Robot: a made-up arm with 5 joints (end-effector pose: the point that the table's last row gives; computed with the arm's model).
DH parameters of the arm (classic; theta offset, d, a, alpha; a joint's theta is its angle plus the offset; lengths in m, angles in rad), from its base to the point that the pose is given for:
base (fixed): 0 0.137 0 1.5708
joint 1: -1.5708 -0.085 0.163 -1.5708
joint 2: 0 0.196 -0.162 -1.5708
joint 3: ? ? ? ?
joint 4: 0 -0.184 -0.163 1.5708
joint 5: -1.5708 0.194 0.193 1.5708
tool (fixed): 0 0.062 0 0
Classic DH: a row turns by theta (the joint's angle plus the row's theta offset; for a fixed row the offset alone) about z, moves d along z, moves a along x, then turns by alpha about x.
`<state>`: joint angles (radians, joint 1 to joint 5).
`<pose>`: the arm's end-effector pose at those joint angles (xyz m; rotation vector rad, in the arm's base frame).
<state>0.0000 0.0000 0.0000 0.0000 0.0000</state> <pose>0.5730 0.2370 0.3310 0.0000 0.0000 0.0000</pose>
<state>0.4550 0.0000 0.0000 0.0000 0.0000</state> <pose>0.4294 0.2370 0.5631 0.0000 -0.4550 0.0000</pose>
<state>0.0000 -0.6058 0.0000 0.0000 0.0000</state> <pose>0.5730 0.4132 0.1809 -0.6058 0.0000 0.0000</pose>
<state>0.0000 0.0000 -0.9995 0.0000 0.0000</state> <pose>0.2358 0.2370 0.5586 0.0000 -0.9995 0.0000</pose>
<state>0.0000 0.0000 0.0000 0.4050 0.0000</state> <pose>0.5730 0.3100 0.2364 -0.4050 0.0000 0.0000</pose>
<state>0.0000 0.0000 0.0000 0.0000 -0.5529</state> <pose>0.5117 0.2370 0.4231 0.0000 -0.5529 0.0000</pose>
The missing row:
joint 3: 0 -0.042 0.03 -1.5708
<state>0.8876 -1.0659 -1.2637 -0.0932 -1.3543</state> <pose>-0.0098 0.5140 0.0302 0.8465 2.4840 -1.1646</pose>
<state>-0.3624 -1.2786 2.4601 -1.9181 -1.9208</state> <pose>0.2564 0.0540 0.3154 -2.2635 -0.6721 -1.3575</pose>
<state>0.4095 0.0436 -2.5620 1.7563 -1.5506</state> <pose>0.1000 0.3375 0.5284 1.4918 1.2383 1.3090</pose>
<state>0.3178 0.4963 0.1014 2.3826 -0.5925</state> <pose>0.5583 0.2453 -0.0763 -1.8954 -0.6013 0.3831</pose>
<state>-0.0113 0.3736 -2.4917 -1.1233 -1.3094</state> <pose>-0.1286 -0.1922 -0.1053 -0.9974 2.1896 -0.3652</pose>
